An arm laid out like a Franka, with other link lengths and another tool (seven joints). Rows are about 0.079 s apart.
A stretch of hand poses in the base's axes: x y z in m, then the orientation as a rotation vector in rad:
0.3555, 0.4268, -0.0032, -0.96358, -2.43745, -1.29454
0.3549, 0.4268, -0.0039, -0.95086, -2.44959, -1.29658
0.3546, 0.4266, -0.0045, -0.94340, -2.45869, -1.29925
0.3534, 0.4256, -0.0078, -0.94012, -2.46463, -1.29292
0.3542, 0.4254, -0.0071, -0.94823, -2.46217, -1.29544
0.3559, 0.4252, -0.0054, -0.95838, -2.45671, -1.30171
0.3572, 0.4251, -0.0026, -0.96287, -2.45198, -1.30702
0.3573, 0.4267, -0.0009, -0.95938, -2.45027, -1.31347
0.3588, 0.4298, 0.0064, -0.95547, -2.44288, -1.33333
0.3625, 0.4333, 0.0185, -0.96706, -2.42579, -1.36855
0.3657, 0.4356, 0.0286, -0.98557, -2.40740, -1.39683
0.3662, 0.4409, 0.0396, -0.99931, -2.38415, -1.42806
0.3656, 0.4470, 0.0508, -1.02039, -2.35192, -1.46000
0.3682, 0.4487, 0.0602, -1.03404, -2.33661, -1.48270
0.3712, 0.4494, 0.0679, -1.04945, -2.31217, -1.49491
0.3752, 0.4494, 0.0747, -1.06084, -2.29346, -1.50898
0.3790, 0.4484, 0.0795, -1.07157, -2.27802, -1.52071
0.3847, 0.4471, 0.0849, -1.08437, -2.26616, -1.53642
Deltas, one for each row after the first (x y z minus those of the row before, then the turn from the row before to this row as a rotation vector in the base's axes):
-0.0006, 0.0000, -0.0007, -0.00364, -0.01046, 0.00688
-0.0003, -0.0002, -0.0006, -0.00260, -0.00842, 0.00338
-0.0012, -0.0010, -0.0033, -0.00545, -0.00090, 0.00311
0.0008, -0.0002, 0.0007, 0.00110, 0.00074, -0.00596
0.0017, -0.0002, 0.0017, 0.00401, 0.00086, -0.00795
0.0013, -0.0001, 0.0028, 0.00413, 0.00059, -0.00387
0.0001, 0.0016, 0.0017, 0.00428, -0.00259, 0.00102
0.0015, 0.0031, 0.0073, 0.01316, -0.00621, -0.00141
0.0037, 0.0035, 0.0121, 0.02231, -0.00751, -0.01501
0.0032, 0.0023, 0.0101, 0.01882, -0.00258, -0.01798
0.0005, 0.0053, 0.0110, 0.02338, -0.00168, -0.01502
-0.0006, 0.0061, 0.0112, 0.02741, 0.00391, -0.01942
0.0026, 0.0017, 0.0094, 0.01508, -0.00266, -0.01412
0.0030, 0.0007, 0.0077, 0.01628, 0.00954, -0.01113
0.0040, 0.0000, 0.0068, 0.01419, 0.00422, -0.00983
0.0038, -0.0010, 0.0048, 0.01146, 0.00339, -0.00917
0.0057, -0.0013, 0.0054, 0.01019, -0.00126, -0.01242

